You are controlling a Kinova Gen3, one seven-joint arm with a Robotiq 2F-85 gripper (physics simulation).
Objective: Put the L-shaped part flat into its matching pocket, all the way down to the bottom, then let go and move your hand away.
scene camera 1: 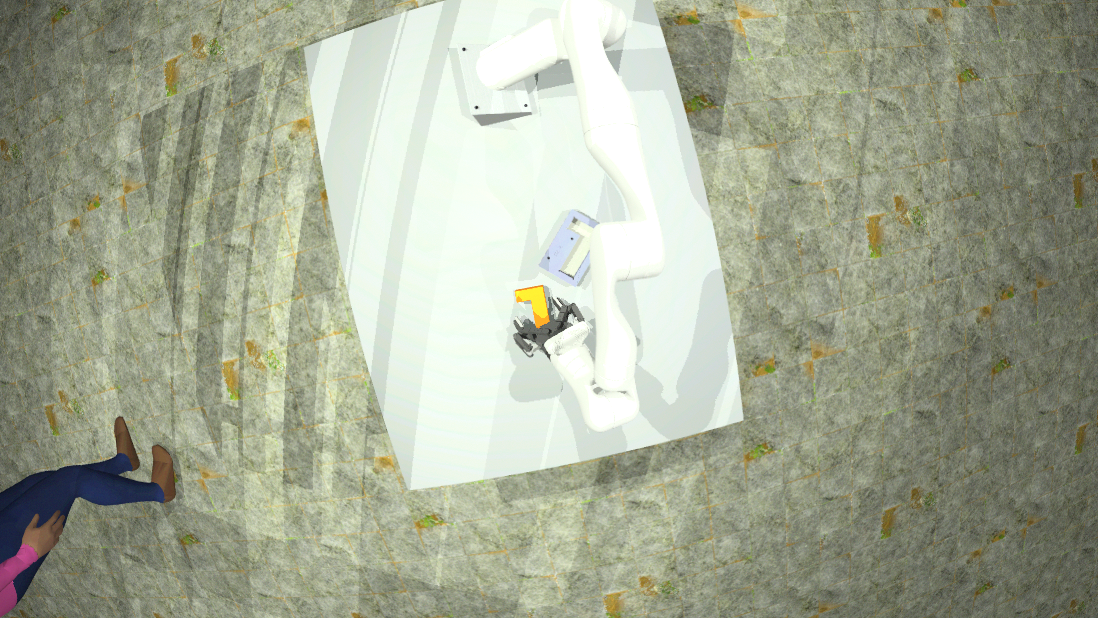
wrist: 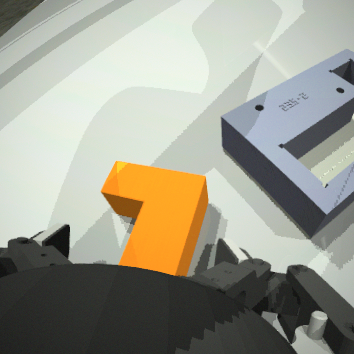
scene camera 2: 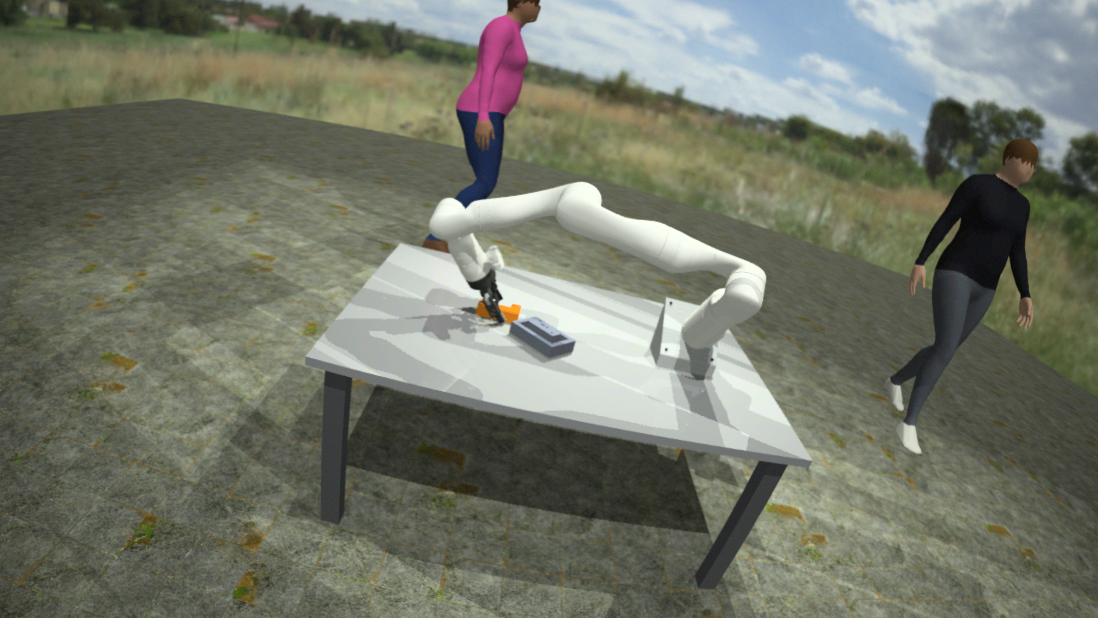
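Seen in the pictures: gripper, between the fingertips: (scene camera 1: 535, 309) (wrist: 142, 248) (scene camera 2: 501, 310); arm's base, origin of its link: (scene camera 1: 493, 71) (scene camera 2: 696, 332).
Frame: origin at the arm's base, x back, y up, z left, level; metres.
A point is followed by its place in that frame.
The orange L-shaped part (scene camera 1: 534, 301) @(x -0.502, y -0.064, z 0.013 m) (scene camera 2: 506, 310) @(x -0.507, y -0.064, z 0.031 m) (wrist: 165, 218) @(x -0.505, y -0.064, z 0.022 m) lies flat on the white table (scene camera 1: 429, 231) @(x -0.318, y -0.094, z -0.197 m) (scene camera 2: 537, 399) @(x -0.380, y -0.094, z 0.380 m) (wrist: 70, 105) @(x -0.403, y -0.094, z -0.131 m). My gripper (scene camera 1: 547, 323) @(x -0.521, y -0.077, z 0.011 m) (scene camera 2: 495, 305) @(x -0.521, y -0.077, z 0.011 m) (wrist: 142, 248) @(x -0.521, y -0.077, z 0.011 m) is open and low over the table. Its two fingers stand on either side of the part's long leg, with a gap showing on each side. The blue-grey fixture block (scene camera 1: 564, 245) @(x -0.393, y -0.058, z 0.092 m) (scene camera 2: 541, 337) @(x -0.403, y -0.056, z 0.156 m) (wrist: 281, 126) @(x -0.429, y -0.058, z 0.072 m) sits a short way beyond and to the right of the part. Its pocket (wrist: 330, 154) @(x -0.416, y -0.089, z 0.112 m) is empty where it shows; my arm hides part of the block in the overhead view.
The arm's grey mounting base (scene camera 1: 495, 99) @(x -0.067, y 0.009, z -0.004 m) (scene camera 2: 663, 334) @(x -0.093, y -0.019, z 0.026 m) stands at the far end of the table. A person in a pink top (scene camera 2: 491, 99) (scene camera 1: 45, 492) walks behind the table. A person in black (scene camera 2: 975, 253) walks at the right.
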